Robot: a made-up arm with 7 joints.
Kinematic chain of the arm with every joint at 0, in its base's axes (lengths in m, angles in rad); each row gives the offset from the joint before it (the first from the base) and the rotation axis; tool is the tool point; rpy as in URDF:
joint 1: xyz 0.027 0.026 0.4 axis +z
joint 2: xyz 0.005 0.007 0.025 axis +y
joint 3: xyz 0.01 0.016 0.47 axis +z
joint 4: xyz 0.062 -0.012 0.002 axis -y
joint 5: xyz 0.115 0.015 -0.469 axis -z
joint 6: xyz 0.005 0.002 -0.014 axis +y
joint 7: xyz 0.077 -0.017 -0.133 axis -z
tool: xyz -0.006 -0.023 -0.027 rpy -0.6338 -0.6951 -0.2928
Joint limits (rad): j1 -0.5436..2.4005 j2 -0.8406..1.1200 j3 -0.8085..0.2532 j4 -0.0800..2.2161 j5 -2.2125..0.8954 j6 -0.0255..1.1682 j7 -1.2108..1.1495
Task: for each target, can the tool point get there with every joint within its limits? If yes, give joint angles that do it. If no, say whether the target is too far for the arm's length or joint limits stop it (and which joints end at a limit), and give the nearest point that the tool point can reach.
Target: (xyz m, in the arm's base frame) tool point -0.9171 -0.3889 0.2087
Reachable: no: joint limits stop it (at a limit: joint 1, joint 3, joint 6, joint 7) | nearest point -0.5561 0.1721 0.1496 | short by 0.670 m
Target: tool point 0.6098 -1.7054 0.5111
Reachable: no: too far | nearest point 0.5733 -0.8642 0.4822 | short by 0.842 m
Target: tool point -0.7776 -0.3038 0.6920
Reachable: no: joint limits stop it (at a limit: joint 1, joint 3, joint 6, joint 7) | nearest point -0.4994 0.1289 0.7554 | short by 0.518 m
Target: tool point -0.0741 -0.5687 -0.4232
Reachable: no: joint limits stop it (at a limit: joint 1, joint 2, joint 7) | nearest point 0.1250 -0.4259 -0.0134 | short by 0.477 m
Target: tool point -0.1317 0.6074 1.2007
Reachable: yes | joints 1.9184 -0.1769 -0.1502 1.5466 -0.7066 0.0668 -1.0299
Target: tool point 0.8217 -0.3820 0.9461
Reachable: yes | joints 0.0314 0.4485 -0.7175 1.8941 -0.9660 0.6674 -0.7147
